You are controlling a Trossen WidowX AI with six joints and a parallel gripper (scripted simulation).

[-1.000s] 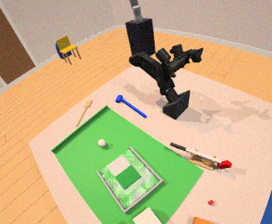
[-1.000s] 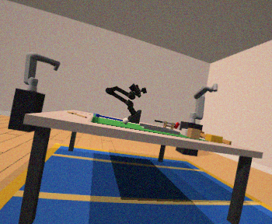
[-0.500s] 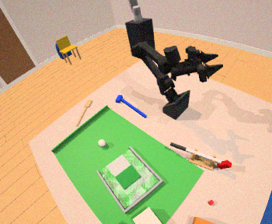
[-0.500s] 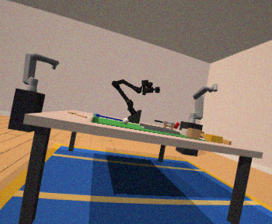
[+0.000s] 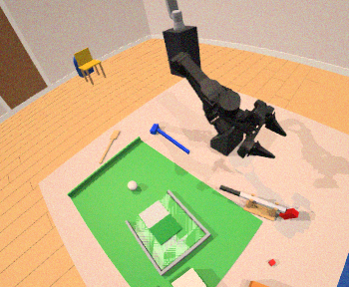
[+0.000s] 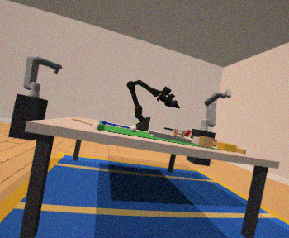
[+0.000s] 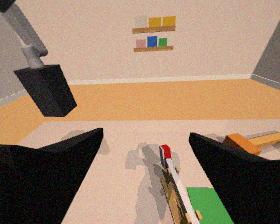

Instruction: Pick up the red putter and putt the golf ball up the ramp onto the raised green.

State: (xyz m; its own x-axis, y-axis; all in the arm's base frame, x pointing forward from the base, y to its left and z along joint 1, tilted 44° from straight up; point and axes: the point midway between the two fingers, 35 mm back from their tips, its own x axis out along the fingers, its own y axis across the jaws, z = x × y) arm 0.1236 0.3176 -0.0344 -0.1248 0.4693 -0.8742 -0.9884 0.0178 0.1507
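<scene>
The blue stick is 40 mm ahead of my gripper tip, 540 mm to the right of it and 260 mm below it. From my gripper tip the other things lie so: wooden rack (70 mm ahead, 30 mm to the left, 240 mm below); white golf ball (340 mm ahead, 430 mm to the right, 250 mm below); red cube (210 mm ahead, 170 mm to the left, 270 mm below).
</scene>
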